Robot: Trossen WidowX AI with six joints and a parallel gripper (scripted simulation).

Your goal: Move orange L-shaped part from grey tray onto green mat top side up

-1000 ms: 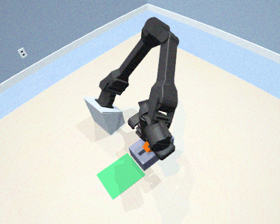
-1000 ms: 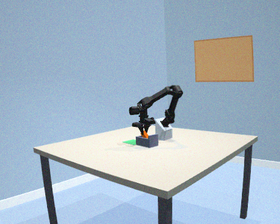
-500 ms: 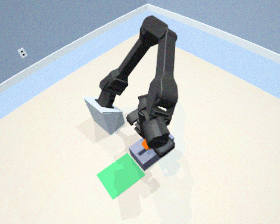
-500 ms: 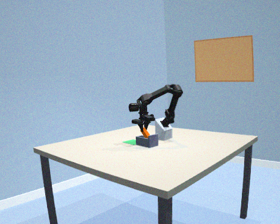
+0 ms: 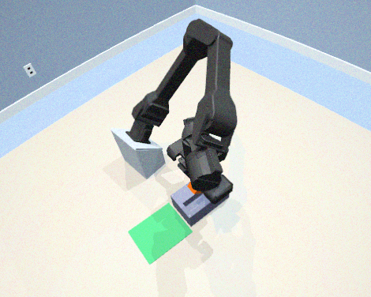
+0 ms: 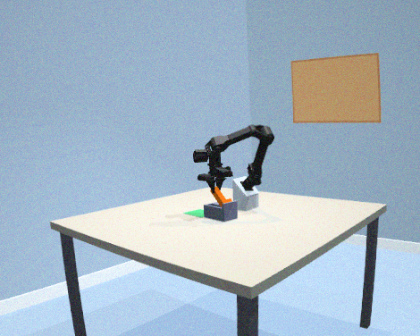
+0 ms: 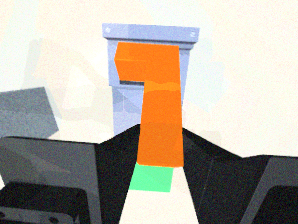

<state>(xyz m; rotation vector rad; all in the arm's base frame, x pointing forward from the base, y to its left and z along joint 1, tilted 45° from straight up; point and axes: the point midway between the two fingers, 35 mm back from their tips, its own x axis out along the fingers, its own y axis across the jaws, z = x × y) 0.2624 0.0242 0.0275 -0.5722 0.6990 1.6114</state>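
The green mat lies 10 mm behind my gripper tip, 140 mm to the right of it and 140 mm below it. The rest, counted from my gripper tip: orange L-shaped part 10 mm behind, 30 mm to the left, 30 mm below.
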